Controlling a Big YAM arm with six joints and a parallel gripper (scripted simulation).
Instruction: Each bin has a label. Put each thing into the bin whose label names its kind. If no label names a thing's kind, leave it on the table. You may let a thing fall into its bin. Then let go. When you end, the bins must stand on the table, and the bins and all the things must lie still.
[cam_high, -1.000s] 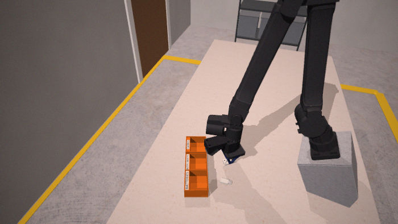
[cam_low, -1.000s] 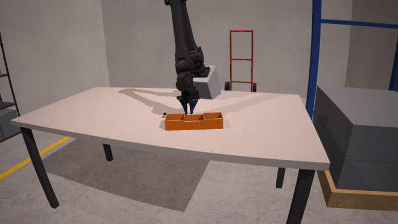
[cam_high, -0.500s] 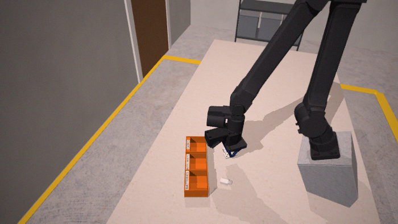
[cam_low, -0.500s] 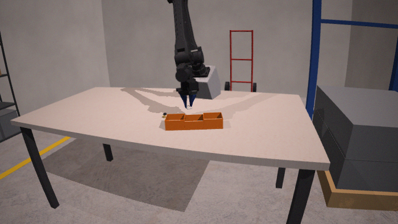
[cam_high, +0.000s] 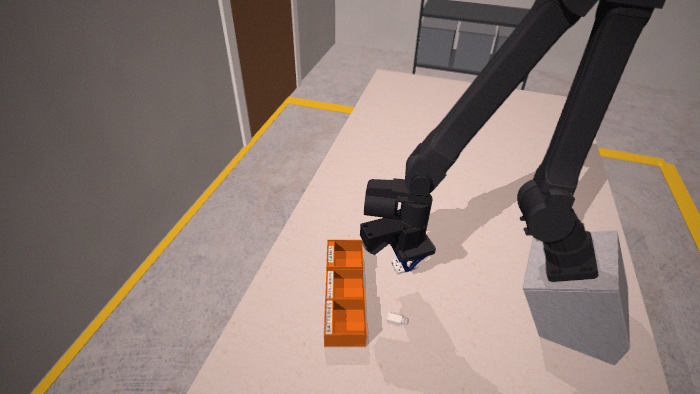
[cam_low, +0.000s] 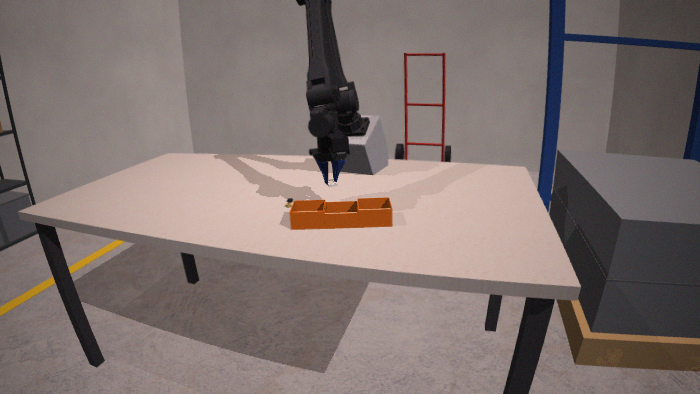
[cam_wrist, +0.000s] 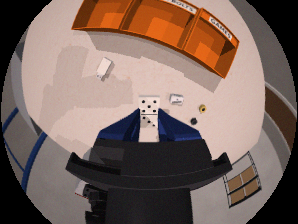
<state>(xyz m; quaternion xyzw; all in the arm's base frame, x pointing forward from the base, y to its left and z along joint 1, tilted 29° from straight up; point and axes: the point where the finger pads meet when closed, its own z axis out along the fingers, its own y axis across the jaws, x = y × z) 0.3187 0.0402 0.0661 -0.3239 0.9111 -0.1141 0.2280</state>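
The black nut is 13 cm to the right of my hand, 6 cm below it and 1 cm ahead of it. The rest, counted from my hand: white USB stick 10 cm to the left, 7 cm below, 1 cm behind; then grey thing 6 cm below, 5 cm to the right, 3 cm ahead; then white domino right at my hand.
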